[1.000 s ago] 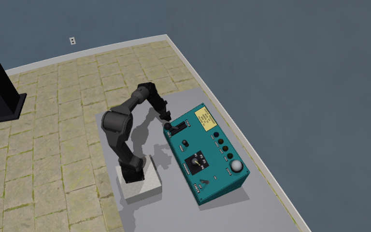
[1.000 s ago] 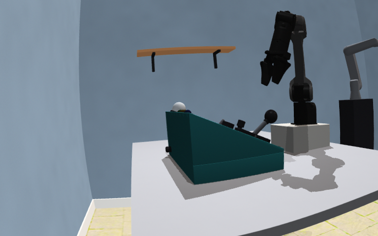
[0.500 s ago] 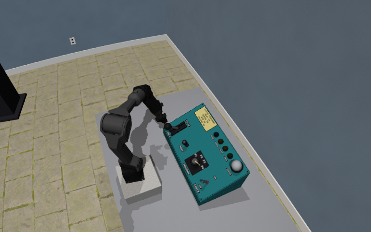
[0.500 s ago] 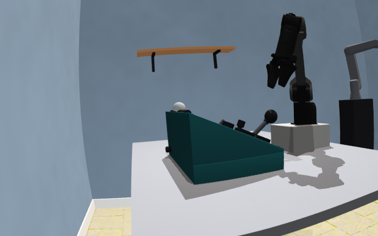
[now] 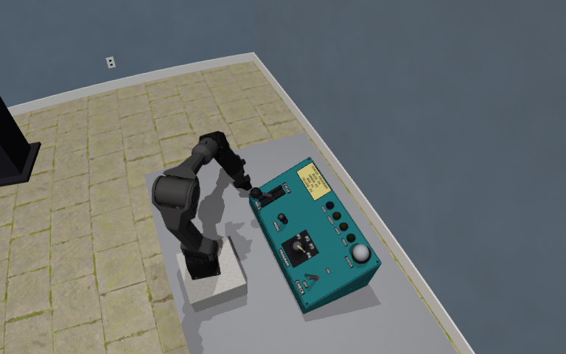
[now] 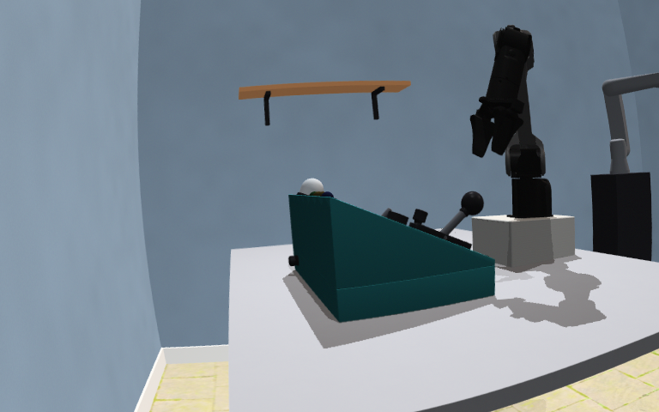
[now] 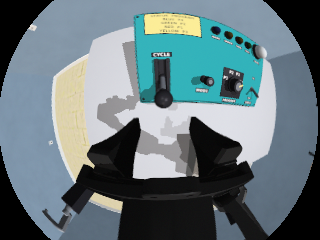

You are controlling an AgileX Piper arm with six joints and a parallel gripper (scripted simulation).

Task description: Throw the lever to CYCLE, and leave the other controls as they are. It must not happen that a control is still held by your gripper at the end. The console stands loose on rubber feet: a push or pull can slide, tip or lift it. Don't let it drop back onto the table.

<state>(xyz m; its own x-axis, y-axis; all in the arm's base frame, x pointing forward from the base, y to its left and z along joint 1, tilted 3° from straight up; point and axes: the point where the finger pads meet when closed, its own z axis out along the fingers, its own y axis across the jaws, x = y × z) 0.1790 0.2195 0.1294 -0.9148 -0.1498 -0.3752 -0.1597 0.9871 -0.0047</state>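
My gripper is now 110 mm short of the mode knob, 100 mm to the left of it and 120 mm above it. From my hand the other things lie so: rotary selector (140 mm ahead, 230 mm to the right, 120 mm below); toggle switch (150 mm ahead, 340 mm to the right, 120 mm below); teal sloped console (160 mm ahead, 160 mm to the right, 140 mm below).
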